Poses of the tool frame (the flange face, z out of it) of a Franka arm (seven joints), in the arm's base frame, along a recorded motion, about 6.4 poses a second.
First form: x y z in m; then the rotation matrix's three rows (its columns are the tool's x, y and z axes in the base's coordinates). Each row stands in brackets.
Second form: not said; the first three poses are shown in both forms.
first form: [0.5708 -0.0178 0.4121], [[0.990 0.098 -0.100], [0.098 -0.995 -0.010], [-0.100 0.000 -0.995]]
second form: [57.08 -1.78 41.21], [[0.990 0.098 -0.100], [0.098 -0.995 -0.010], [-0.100 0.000 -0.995]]
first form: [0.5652 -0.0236 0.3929], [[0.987 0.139 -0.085], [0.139 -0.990 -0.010], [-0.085 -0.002 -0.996]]
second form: [56.52 -2.36 39.29], [[0.987 0.139 -0.085], [0.139 -0.990 -0.010], [-0.085 -0.002 -0.996]]
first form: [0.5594 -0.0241 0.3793], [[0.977 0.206 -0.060], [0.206 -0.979 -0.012], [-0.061 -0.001 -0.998]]
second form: [55.94 -2.41 37.93], [[0.977 0.206 -0.060], [0.206 -0.979 -0.012], [-0.061 -0.001 -0.998]]
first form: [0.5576 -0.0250 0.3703], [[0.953 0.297 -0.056], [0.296 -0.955 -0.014], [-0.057 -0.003 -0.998]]
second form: [55.76 -2.50 37.03], [[0.953 0.297 -0.056], [0.296 -0.955 -0.014], [-0.057 -0.003 -0.998]]
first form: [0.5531 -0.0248 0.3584], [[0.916 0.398 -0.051], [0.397 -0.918 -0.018], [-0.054 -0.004 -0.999]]
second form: [55.31 -2.48 35.84], [[0.916 0.398 -0.051], [0.397 -0.918 -0.018], [-0.054 -0.004 -0.999]]
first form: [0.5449 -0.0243 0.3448], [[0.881 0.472 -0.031], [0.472 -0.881 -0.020], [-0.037 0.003 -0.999]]
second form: [54.49 -2.43 34.48], [[0.881 0.472 -0.031], [0.472 -0.881 -0.020], [-0.037 0.003 -0.999]]
